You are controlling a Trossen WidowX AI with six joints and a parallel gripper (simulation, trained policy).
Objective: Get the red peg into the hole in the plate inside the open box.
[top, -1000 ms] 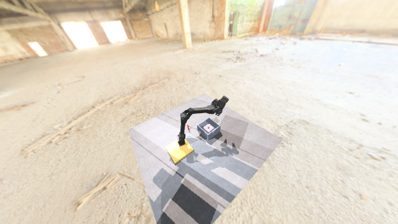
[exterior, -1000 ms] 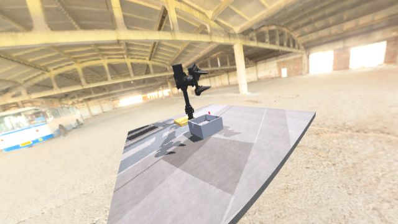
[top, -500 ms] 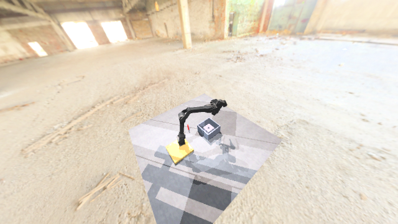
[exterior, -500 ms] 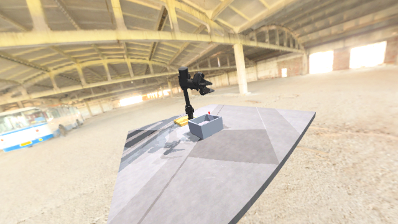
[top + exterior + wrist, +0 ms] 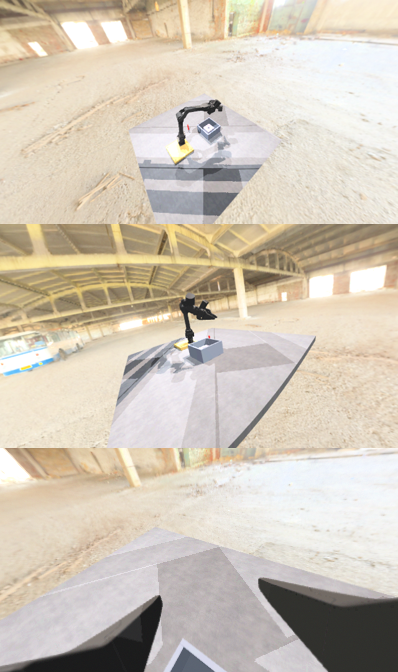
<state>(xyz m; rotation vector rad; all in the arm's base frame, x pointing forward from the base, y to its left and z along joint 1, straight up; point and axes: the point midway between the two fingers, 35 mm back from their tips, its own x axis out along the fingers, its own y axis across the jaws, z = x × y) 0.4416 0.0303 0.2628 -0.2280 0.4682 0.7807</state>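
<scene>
The red peg is 31 cm behind my gripper tip, 9 cm to the left of it and 23 cm below it. From my gripper tip the other things lie so: grey-blue box 12 cm behind, 6 cm to the right, 25 cm below.
</scene>
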